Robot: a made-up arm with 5 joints.
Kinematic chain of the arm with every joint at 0, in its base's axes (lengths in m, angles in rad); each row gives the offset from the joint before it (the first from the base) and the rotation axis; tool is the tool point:
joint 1: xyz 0 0 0.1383 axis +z
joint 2: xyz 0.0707 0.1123 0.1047 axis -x
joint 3: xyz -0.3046 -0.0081 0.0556 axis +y
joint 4: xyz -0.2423 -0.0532 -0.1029 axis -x
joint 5: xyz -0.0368 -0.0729 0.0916 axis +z
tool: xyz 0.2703 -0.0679 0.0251
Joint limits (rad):
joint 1: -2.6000..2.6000
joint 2: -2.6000..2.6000
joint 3: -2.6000..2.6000
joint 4: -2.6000..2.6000
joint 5: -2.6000..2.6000
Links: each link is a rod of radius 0.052 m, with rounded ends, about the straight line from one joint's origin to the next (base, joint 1, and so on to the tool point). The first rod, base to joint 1, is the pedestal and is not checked.
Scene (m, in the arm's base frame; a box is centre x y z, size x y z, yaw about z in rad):
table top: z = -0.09
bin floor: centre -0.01 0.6 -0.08 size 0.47 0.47 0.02 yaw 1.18
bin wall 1: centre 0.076 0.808 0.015 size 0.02 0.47 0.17 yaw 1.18
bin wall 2: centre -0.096 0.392 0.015 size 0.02 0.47 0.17 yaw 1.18
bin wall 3: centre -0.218 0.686 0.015 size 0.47 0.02 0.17 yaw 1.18
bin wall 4: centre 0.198 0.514 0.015 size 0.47 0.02 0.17 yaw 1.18
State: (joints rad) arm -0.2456 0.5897 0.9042 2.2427 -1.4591
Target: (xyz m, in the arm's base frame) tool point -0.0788 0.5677 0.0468
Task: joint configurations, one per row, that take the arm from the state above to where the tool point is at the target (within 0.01 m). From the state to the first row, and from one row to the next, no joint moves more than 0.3 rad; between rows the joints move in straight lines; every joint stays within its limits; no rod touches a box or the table.
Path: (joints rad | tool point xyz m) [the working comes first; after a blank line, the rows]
Joints at the target: -0.4959 1.3093 0.9926 2.4282 -1.2251
Straight joint move there: clear.

1: -0.3290 0.8296 0.9337 2.3045 -1.3811 | -0.1525 0.6216 0.2804
2: -0.4125 1.0695 0.9631 2.3664 -1.3031 | -0.1045 0.6112 0.1558
3: -0.4959 1.3093 0.9926 2.4282 -1.2251 | -0.0788 0.5677 0.0468

